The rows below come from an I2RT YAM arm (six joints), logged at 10 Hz.
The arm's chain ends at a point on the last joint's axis. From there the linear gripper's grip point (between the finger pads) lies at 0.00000 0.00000 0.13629 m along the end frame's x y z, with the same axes.
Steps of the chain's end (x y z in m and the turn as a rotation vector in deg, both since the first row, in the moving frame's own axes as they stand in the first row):
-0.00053, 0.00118, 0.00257, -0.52, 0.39, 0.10
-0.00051, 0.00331, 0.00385, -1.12, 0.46, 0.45
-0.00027, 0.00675, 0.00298, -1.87, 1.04, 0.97
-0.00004, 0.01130, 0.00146, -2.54, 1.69, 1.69
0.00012, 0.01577, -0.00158, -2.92, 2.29, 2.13
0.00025, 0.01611, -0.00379, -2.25, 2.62, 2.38
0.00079, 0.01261, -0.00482, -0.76, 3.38, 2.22
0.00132, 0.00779, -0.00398, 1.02, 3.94, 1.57
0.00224, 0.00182, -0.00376, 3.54, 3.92, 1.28
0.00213, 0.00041, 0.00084, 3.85, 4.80, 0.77
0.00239, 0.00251, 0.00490, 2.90, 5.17, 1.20
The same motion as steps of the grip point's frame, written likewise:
0.00040, 0.00242, 0.00256, -0.52, 0.39, 0.10
0.00057, 0.00598, 0.00382, -1.12, 0.46, 0.45
0.00217, 0.01122, 0.00288, -1.87, 1.04, 0.97
0.00389, 0.01740, 0.00127, -2.54, 1.69, 1.69
0.00543, 0.02281, -0.00187, -2.92, 2.29, 2.13
0.00637, 0.02159, -0.00404, -2.25, 2.62, 2.38
0.00879, 0.01457, -0.00507, -0.76, 3.38, 2.22
0.01072, 0.00549, -0.00432, 1.02, 3.94, 1.57
0.01164, -0.00648, -0.00434, 3.54, 3.92, 1.28
0.01359, -0.00865, 0.00005, 3.85, 4.80, 0.77
0.01474, -0.00425, 0.00417, 2.90, 5.17, 1.20

